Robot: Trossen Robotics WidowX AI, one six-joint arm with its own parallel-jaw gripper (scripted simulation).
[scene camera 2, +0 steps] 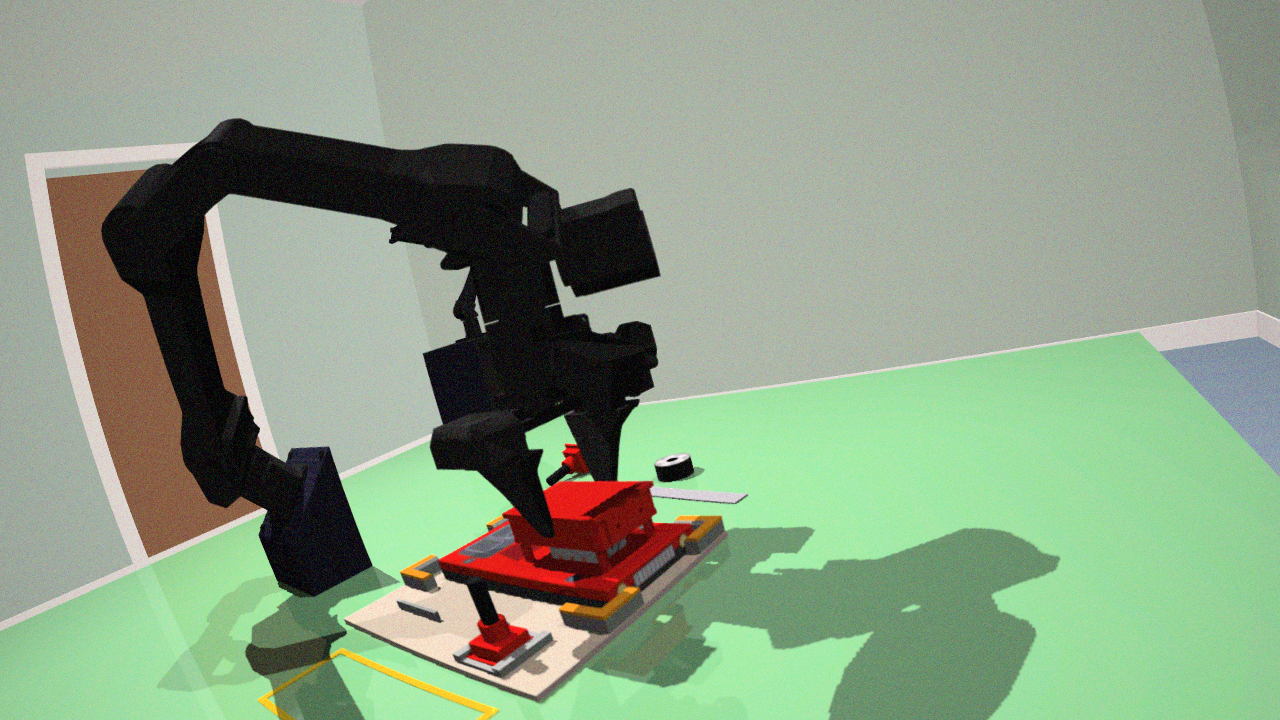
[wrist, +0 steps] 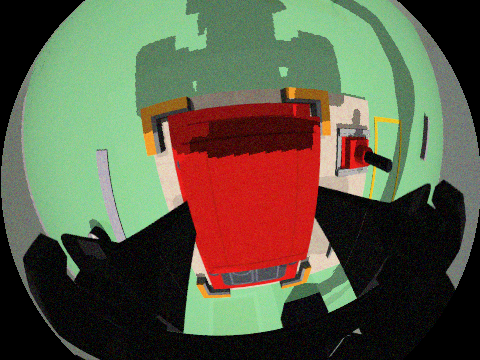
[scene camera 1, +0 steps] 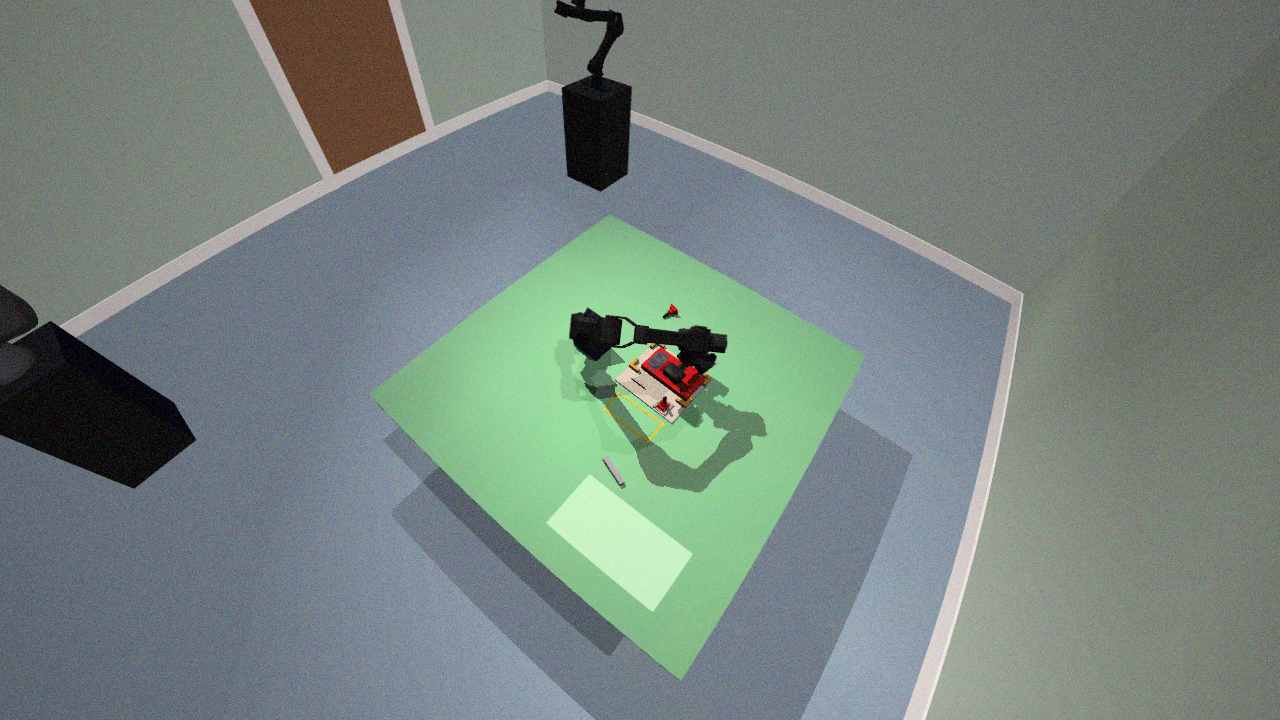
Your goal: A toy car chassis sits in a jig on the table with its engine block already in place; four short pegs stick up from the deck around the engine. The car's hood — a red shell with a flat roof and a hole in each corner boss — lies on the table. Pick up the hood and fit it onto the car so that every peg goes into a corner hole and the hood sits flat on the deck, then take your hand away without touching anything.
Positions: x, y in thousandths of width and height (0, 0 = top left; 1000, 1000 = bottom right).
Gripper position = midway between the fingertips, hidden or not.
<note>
My gripper (scene camera 2: 454, 717) holds a red hood (scene camera 2: 459, 716). Also in view: a grey strip (scene camera 2: 542, 688), a black wheel (scene camera 2: 527, 649) and a jig (scene camera 2: 337, 858).
The red hood also shows in the wrist view (wrist: 524, 512). The grey strip also shows in the wrist view (wrist: 211, 435). My gripper also shows in the wrist view (wrist: 528, 554) and in scene camera 1 (scene camera 1: 534, 519).
</note>
